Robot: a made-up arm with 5 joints.
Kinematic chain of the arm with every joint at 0, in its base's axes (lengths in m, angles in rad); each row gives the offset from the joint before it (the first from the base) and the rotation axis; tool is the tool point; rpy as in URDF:
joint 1: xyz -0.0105 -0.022 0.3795 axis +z
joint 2: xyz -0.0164 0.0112 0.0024 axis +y
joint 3: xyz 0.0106 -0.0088 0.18 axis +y
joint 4: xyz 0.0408 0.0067 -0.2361 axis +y
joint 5: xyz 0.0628 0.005 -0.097 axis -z
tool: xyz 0.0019 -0.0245 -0.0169 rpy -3.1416 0 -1.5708
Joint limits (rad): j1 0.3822..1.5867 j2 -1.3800..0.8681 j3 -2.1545..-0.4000 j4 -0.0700..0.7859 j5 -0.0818..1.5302
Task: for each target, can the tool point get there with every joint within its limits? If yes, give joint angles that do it. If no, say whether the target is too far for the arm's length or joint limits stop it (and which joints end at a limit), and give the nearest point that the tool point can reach.
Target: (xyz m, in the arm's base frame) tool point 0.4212 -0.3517 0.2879
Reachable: no: joint limits stop it (at a limit: joint 1) | nearest point 0.2510 0.0718 0.2879 | short by 0.456 m
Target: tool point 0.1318 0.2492 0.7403
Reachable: yes | joints 1.1219 -0.0630 -1.7876 0.1879 0.0488
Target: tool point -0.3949 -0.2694 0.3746
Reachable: no: joint limits stop it (at a limit: joint 2, joint 3, joint 4, joint 5) | nearest point -0.3720 -0.2546 0.7011 | short by 0.328 m
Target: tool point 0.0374 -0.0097 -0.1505
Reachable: no: joint limits stop it (at a limit: joint 1, joint 2, joint 5) | nearest point 0.0698 -0.0007 0.1213 | short by 0.274 m
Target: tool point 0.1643 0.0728 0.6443
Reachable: yes | joints 0.5131 -0.8053 -0.9290 0.1106 0.8676
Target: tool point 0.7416 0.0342 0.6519
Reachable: no: too far | nearest point 0.4334 0.1455 0.5621 | short by 0.340 m
